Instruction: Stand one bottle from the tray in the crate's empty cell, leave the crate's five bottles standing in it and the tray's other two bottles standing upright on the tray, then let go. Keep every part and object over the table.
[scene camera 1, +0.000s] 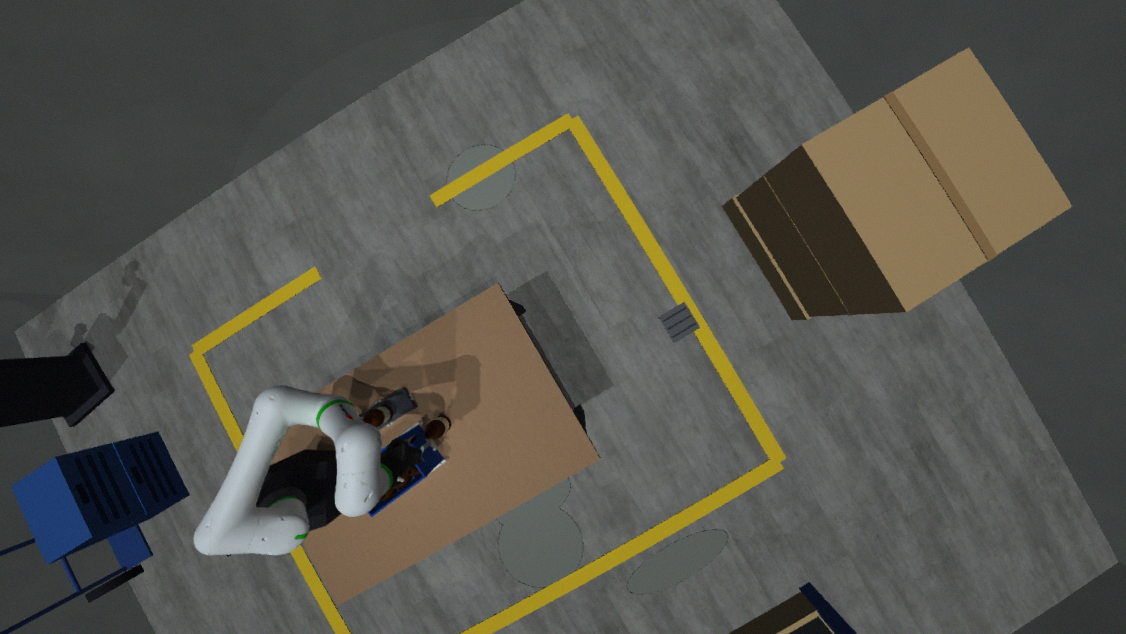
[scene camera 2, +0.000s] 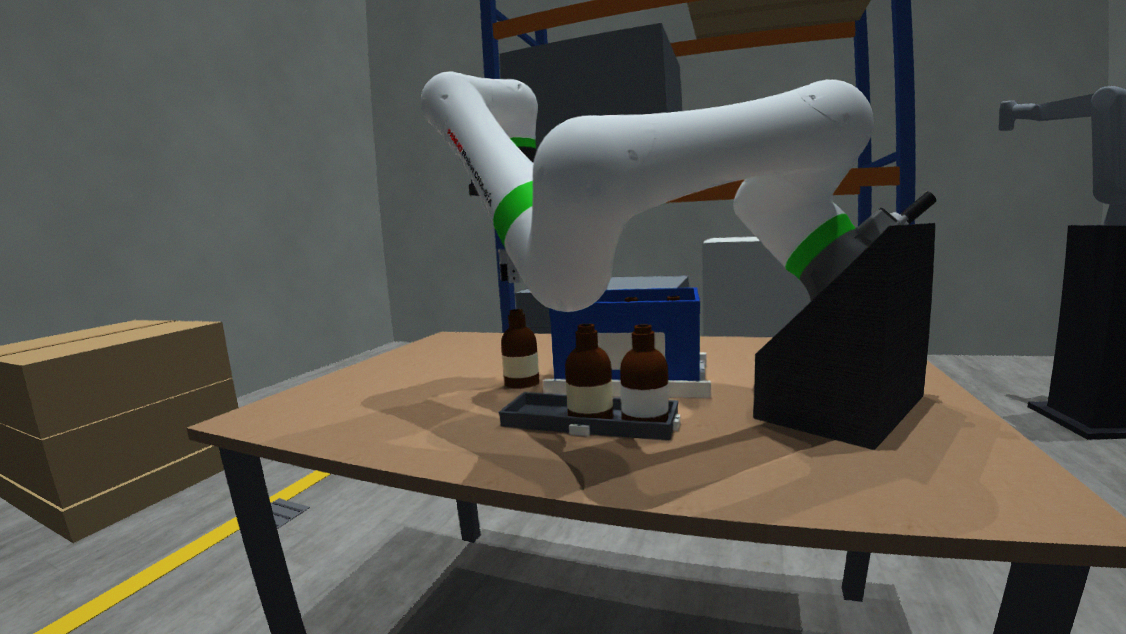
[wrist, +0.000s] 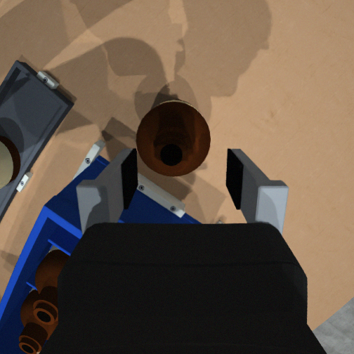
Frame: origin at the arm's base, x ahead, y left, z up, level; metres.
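Seen in the pictures: gripper, fingertip midpoint: (scene camera 1: 422, 440) (scene camera 2: 510, 281); arm's base, origin of the base link: (scene camera 1: 282, 506) (scene camera 2: 854, 282).
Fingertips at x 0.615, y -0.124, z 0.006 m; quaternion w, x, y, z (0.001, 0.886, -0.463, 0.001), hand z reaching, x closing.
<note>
Offsets run from my fingertips to a thing's top centre. "*": to the spot under its first point. Level surfaces: height alone.
One brown bottle @(dx -0.010, dy +0.003, dz -0.058 m) (scene camera 1: 436, 426) (scene camera 2: 520, 363) (wrist: 173, 135) stands upright on the table, off the tray and beside the crate. My gripper (wrist: 181, 166) is open and empty, above this bottle, with the fingers at either side of it in the wrist view. Two bottles @(dx -0.190, dy +0.195, dz -0.053 m) (scene camera 2: 588, 383) @(dx -0.279, dy +0.207, dz -0.053 m) (scene camera 2: 643, 383) stand upright on the dark grey tray @(* dx -0.080, dy +0.185, dz -0.207 m) (scene camera 1: 405, 400) (scene camera 2: 531, 405) (wrist: 47, 102). The blue crate @(dx -0.234, dy -0.026, dz -0.038 m) (scene camera 2: 681, 338) (wrist: 44, 225) stands beside the tray. Several bottle necks (wrist: 45, 314) (wrist: 30, 345) show inside it. The arm and gripper body hide the other cells, and the empty cell cannot be made out.
Small white blocks (wrist: 162, 195) (wrist: 89, 159) sit at the crate's base, and others @(* dx -0.183, dy +0.255, dz -0.204 m) (scene camera 2: 579, 430) (wrist: 48, 80) at the tray. The black wedge-shaped robot base (scene camera 2: 851, 346) stands on the wooden table @(dz -0.213 m) (scene camera 1: 512, 393) (scene camera 2: 441, 464). Cardboard boxes (scene camera 1: 937, 181) (scene camera 2: 118, 417) stand away from the table.
</note>
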